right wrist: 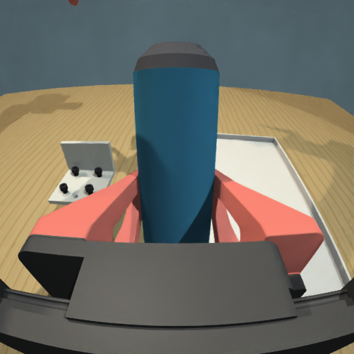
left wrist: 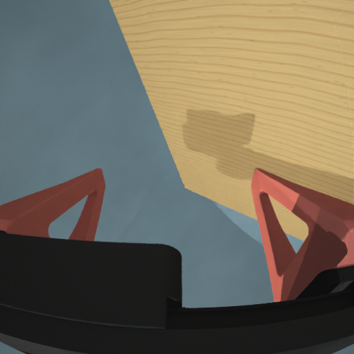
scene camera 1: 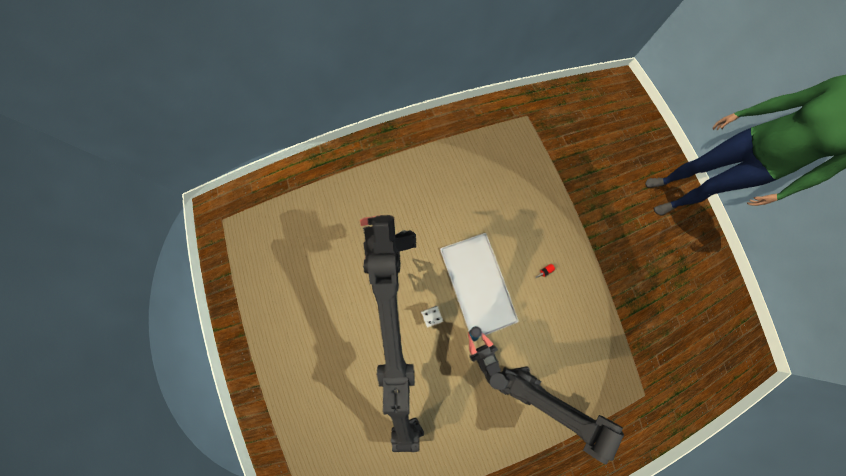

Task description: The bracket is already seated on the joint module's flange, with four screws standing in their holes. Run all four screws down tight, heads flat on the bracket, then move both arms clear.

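Frame: origin at the left arm's base, x left, y back, z up, level; metres.
Seen in the pictures: left gripper, fingertip midpoint: (scene camera 1: 366, 232).
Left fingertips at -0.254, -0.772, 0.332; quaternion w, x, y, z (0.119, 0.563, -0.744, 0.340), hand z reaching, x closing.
Observation:
Offsets run from my left fingertips to a thing's top centre, as dx, dy, dz.
The light grey L-shaped bracket (scene camera 1: 432, 318) (right wrist: 90, 155) stands left of the tray, its upright plate at the back in the right wrist view. Four black screws (right wrist: 75, 170) (right wrist: 98, 171) (right wrist: 63, 188) (right wrist: 89, 189) stand in its flat plate, heads raised above it. The joint module under it is hidden. My right gripper (scene camera 1: 480, 338) (right wrist: 176, 177) is shut on a blue driver (right wrist: 176, 120) with a dark grey end cap {-0.182, +0.461, -0.094} (scene camera 1: 475, 332); its tip is hidden. It is right of and below the bracket in the scene view. My left gripper (left wrist: 177, 176) is open and empty, far above the bracket in the scene view.
A white tray {-0.310, +0.339, -0.316} (scene camera 1: 479, 284) (right wrist: 255, 175) lies beside the bracket, close to the right gripper. A red and black screwdriver {-0.602, +0.428, -0.298} (scene camera 1: 548, 269) lies right of the tray. The left arm stretches past the bracket's left side. A person (scene camera 1: 792, 142) stands at the far right.

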